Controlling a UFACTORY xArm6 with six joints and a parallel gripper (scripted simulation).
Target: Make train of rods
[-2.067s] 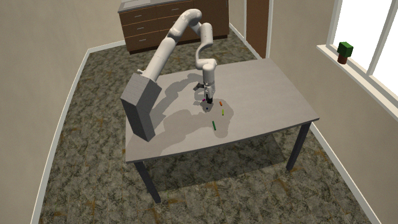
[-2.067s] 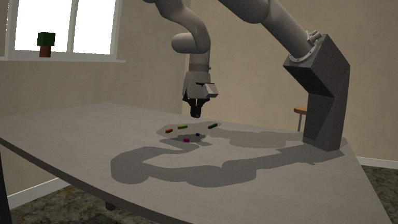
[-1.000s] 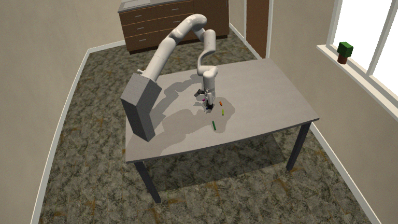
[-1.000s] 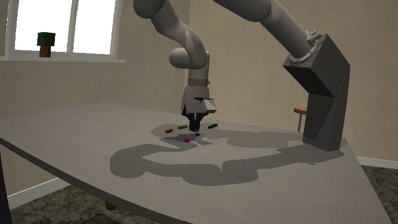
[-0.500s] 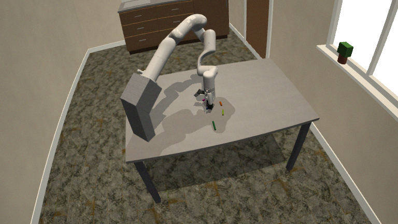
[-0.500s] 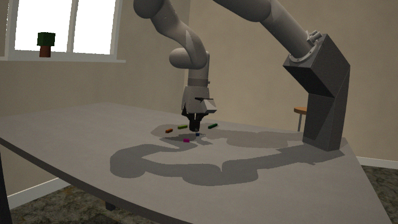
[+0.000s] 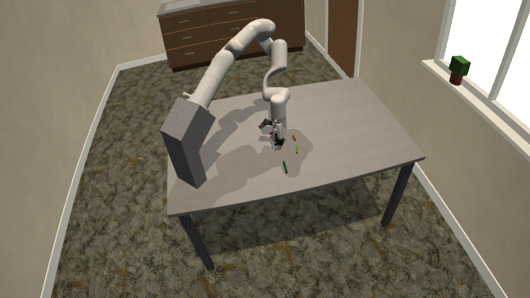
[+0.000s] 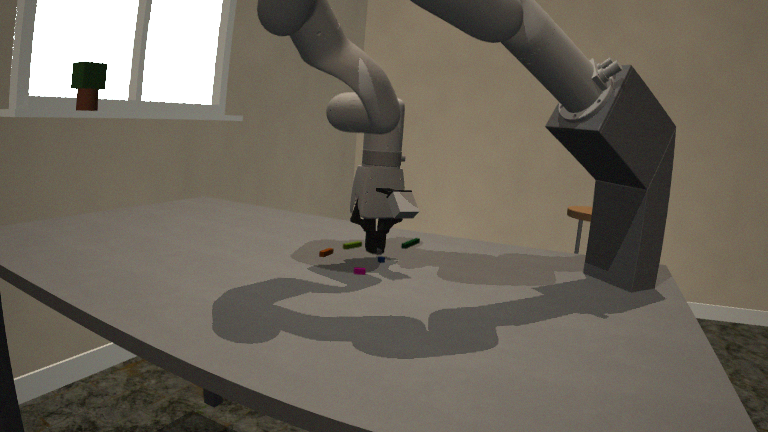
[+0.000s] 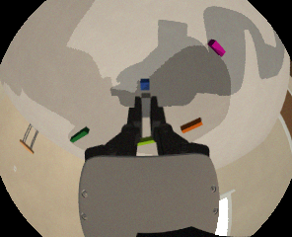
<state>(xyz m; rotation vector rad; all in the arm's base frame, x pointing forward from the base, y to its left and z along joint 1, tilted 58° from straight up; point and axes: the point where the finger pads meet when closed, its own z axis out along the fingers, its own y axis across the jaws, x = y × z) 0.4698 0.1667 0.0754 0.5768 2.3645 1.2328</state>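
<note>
The grey rod is 2 cm below my hand. From my hand the other things lie so: lime rod 10 cm ahead, 2 cm to the right, 3 cm below; blue rod 2 cm behind, 3 cm below; orange rod 7 cm ahead, 7 cm to the left, 3 cm below.
</note>
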